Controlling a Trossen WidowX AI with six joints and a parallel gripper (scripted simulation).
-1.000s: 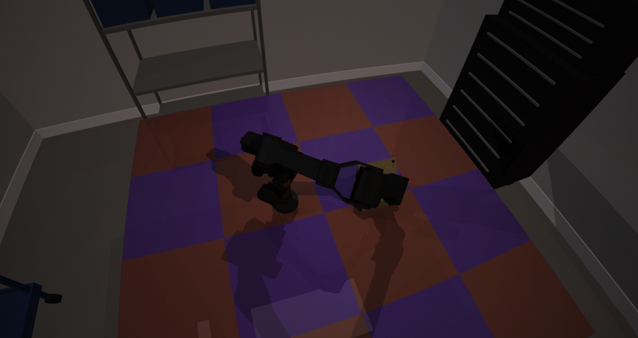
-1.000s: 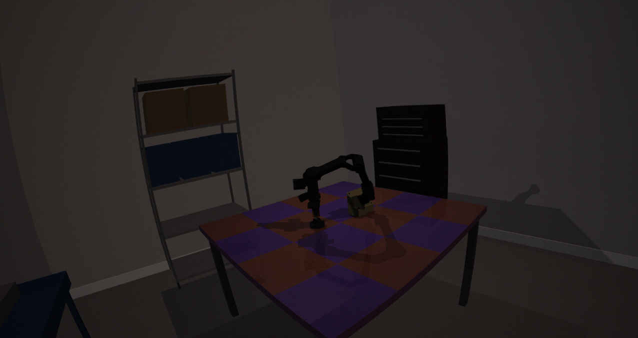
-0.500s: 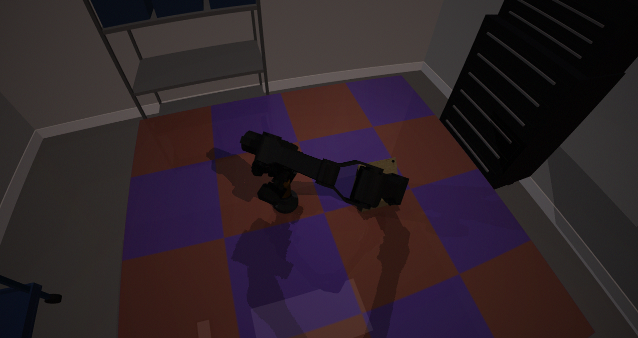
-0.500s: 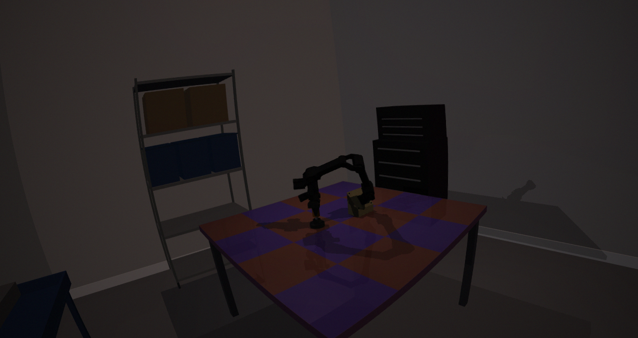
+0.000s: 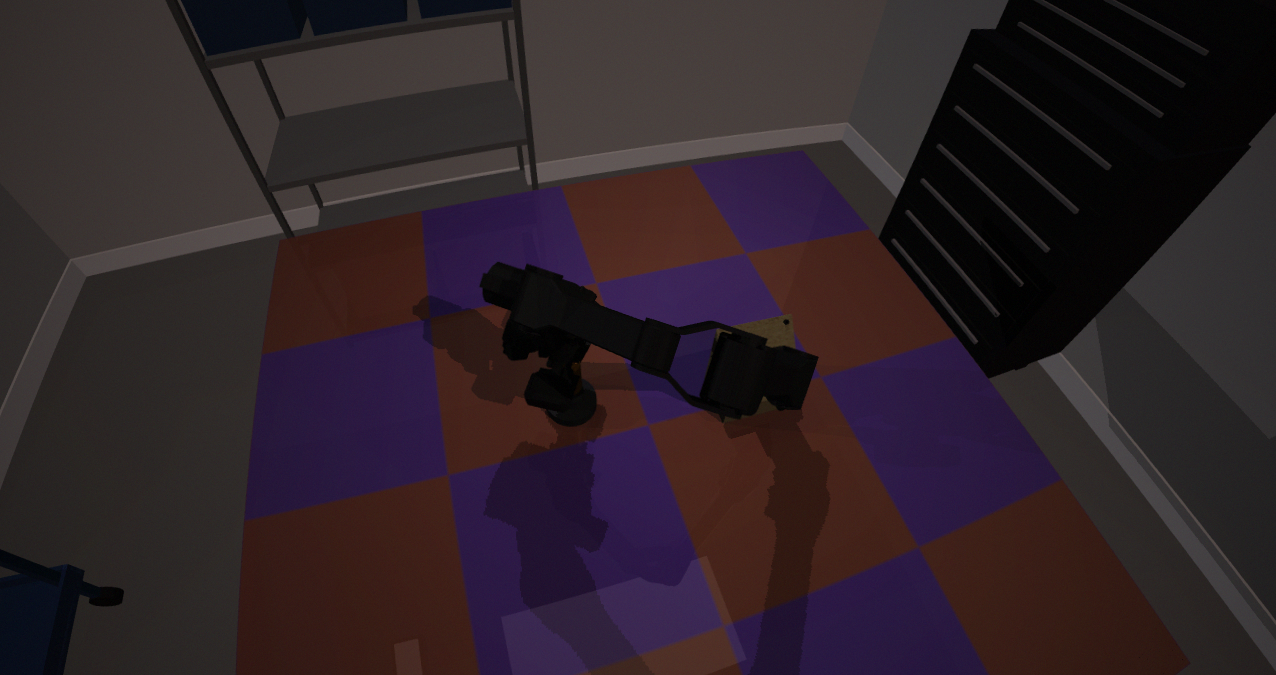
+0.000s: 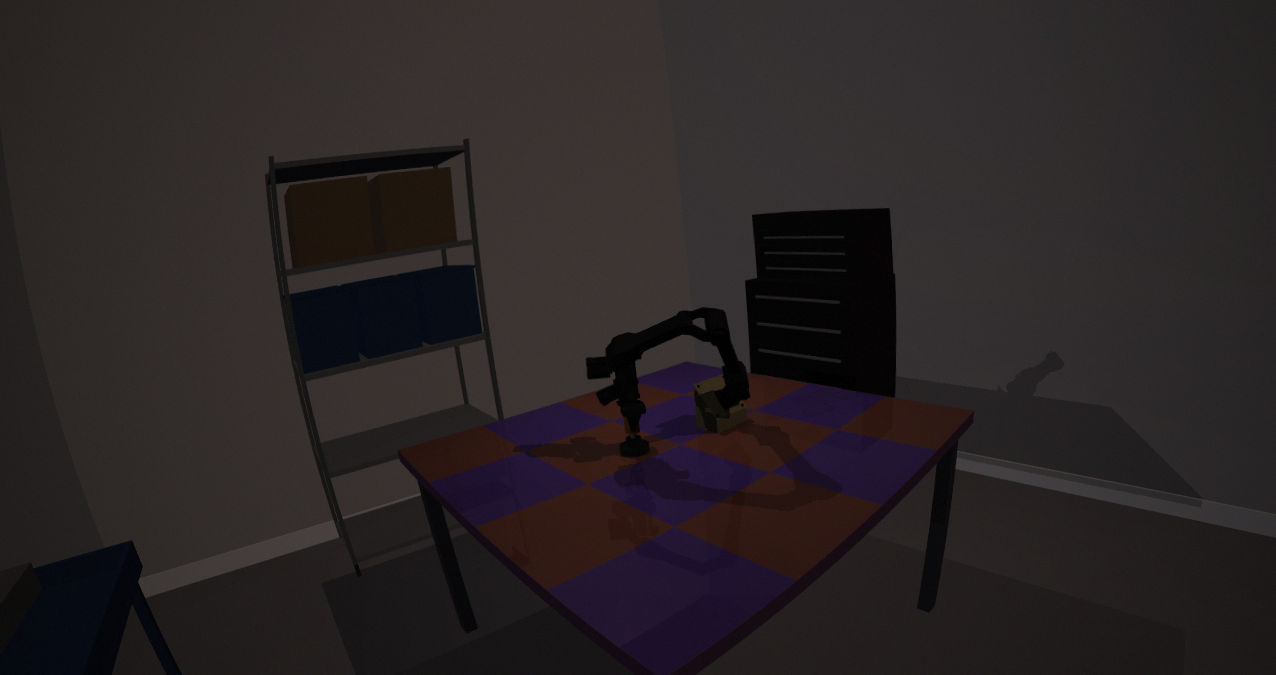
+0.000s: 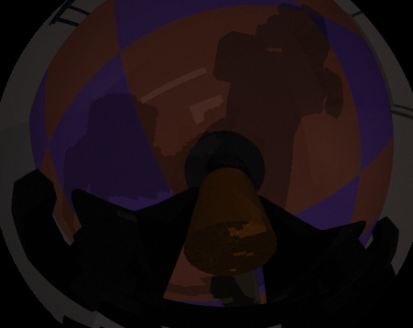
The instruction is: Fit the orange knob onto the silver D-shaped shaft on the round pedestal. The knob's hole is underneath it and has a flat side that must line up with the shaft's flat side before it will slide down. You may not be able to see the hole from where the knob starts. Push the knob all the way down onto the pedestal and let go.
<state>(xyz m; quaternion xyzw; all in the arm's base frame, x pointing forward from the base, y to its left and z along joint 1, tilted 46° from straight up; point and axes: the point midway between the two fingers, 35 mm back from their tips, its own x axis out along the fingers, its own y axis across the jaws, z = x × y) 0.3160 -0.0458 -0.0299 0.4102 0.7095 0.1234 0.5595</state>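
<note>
Now: the orange knob 30 mm above my gripper tip. The rest, counted from my gripper tip: dark round pedestal: 40 mm below.
</note>
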